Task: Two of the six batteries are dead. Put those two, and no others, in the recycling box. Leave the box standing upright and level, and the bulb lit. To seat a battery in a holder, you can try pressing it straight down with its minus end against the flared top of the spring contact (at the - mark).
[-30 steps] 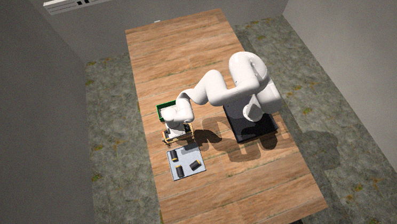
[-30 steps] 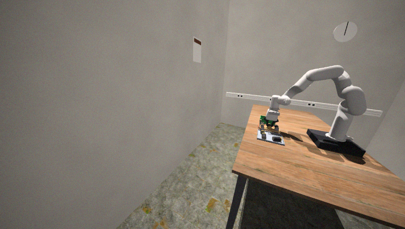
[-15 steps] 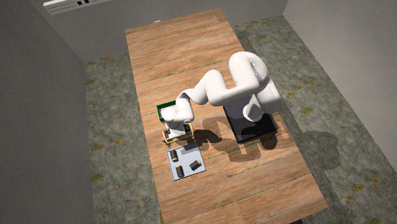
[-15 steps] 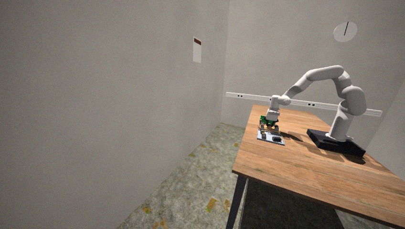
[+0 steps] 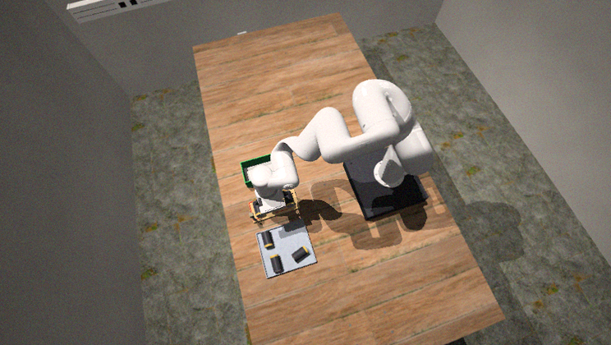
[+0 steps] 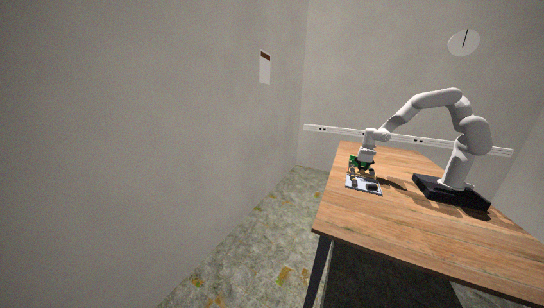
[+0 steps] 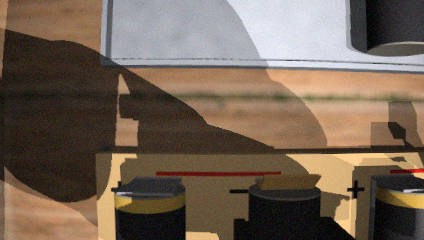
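My hand is 160 mm to the left of the green recycling box, 50 mm short of it and 30 mm above it. Round my hand: grey tray 180 mm to the left, 40 mm below, 30 mm behind.
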